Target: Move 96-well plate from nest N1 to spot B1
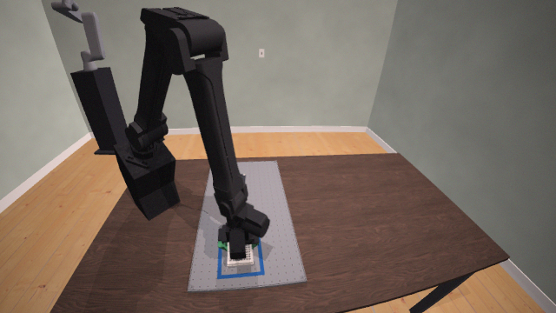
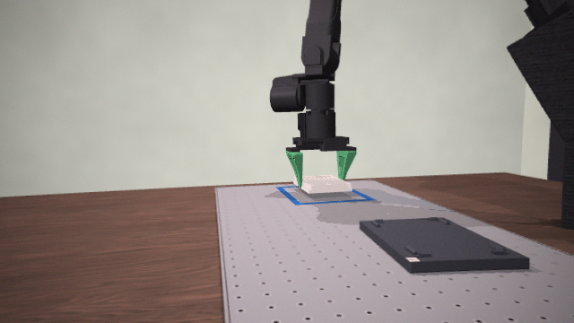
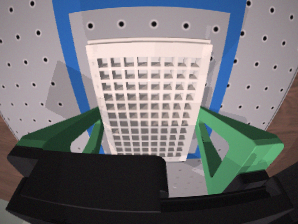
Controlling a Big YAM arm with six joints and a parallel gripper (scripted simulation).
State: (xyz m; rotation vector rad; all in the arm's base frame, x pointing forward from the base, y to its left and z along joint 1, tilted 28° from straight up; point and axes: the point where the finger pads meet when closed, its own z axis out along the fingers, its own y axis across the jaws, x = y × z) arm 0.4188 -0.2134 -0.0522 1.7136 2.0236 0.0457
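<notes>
Now: hand right at the white 96-well plate. From my hand the other things lie so: dark plate nest: 35 cm to the left, 6 cm behind, 2 cm below.
</notes>
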